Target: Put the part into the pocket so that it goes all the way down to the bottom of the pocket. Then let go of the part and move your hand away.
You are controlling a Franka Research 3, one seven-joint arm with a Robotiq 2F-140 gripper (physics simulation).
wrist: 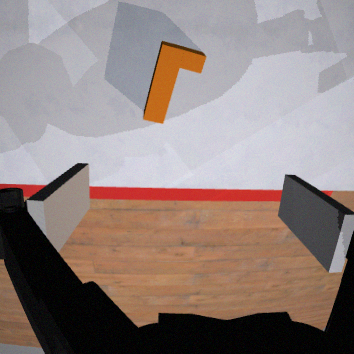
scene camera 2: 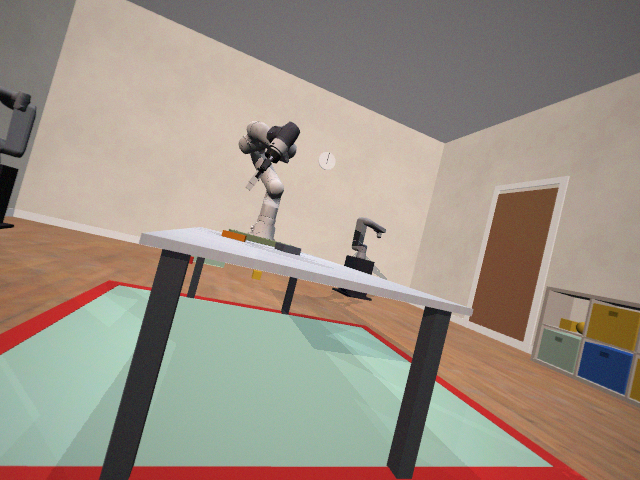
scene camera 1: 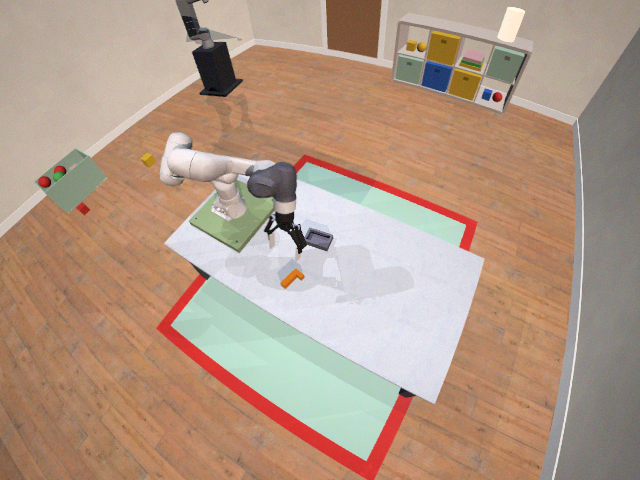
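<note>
The part, an orange L-shaped block (scene camera 1: 289, 279) (scene camera 2: 233, 236) (wrist: 159, 95), lies flat on the table. The pocket is in a dark grey tray-like block (scene camera 1: 317, 246) (scene camera 2: 287, 249), which stands on the table apart from the part; it does not show in the wrist view. My gripper (scene camera 1: 284, 250) (scene camera 2: 250, 183) (wrist: 187, 190) is wide open and empty, held in the air well above the table. In the wrist view the part is ahead of the fingertips, a little left of the middle between them.
The white table (scene camera 1: 439, 310) (scene camera 2: 361, 281) (wrist: 240, 145) carries the green base plate (scene camera 1: 206, 227) of the arm, near the pocket block. A shelf unit (scene camera 1: 465, 28), a second robot on a black pedestal (scene camera 1: 214, 67) and a pale green bin (scene camera 1: 80, 183) are away from the table.
</note>
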